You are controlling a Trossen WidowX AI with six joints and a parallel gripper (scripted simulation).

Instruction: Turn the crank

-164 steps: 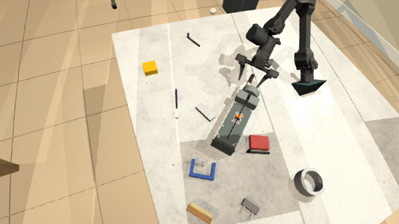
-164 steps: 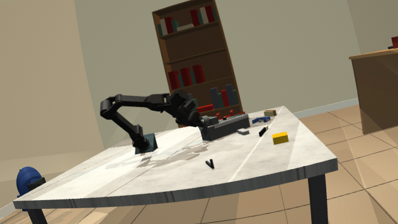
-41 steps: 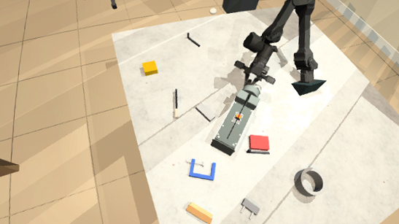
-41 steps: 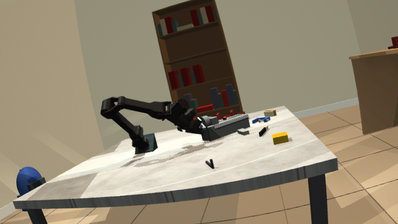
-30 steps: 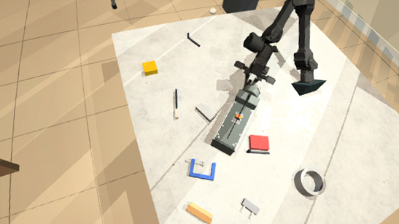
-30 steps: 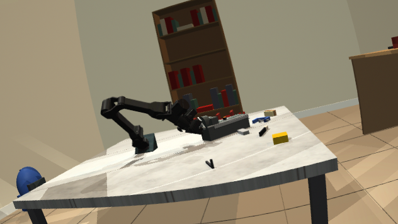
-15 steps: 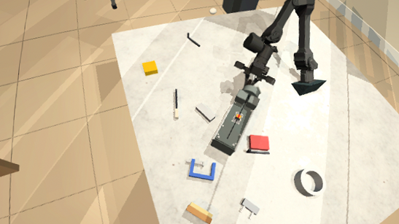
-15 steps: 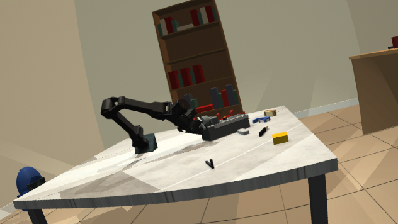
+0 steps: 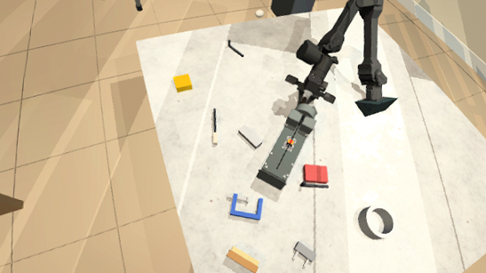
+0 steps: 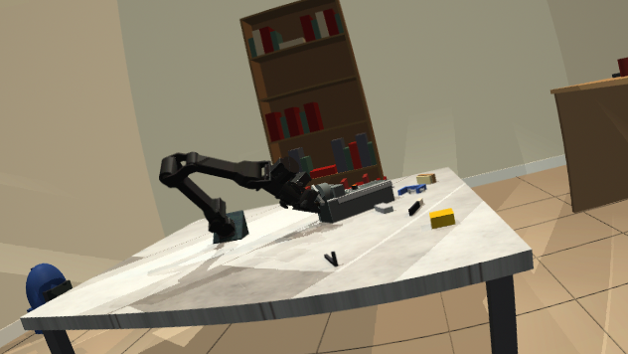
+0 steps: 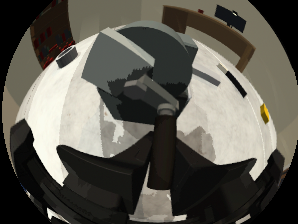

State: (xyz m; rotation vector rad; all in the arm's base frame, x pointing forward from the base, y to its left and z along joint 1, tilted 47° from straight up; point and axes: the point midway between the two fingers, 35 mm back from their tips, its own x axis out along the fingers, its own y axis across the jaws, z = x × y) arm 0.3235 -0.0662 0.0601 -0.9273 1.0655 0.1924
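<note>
Now: gripper tip 3 cm below the crank handle, 2 cm past it and 1 cm to the left of it. Also, from my gripper tip: grey block (20 cm ahead, 4 cm below, 1 cm to the left); then red pointer (12 cm ahead, 11 cm to the left, 4 cm above); then red block (22 cm to the left, 7 cm ahead, 3 cm below).
</note>
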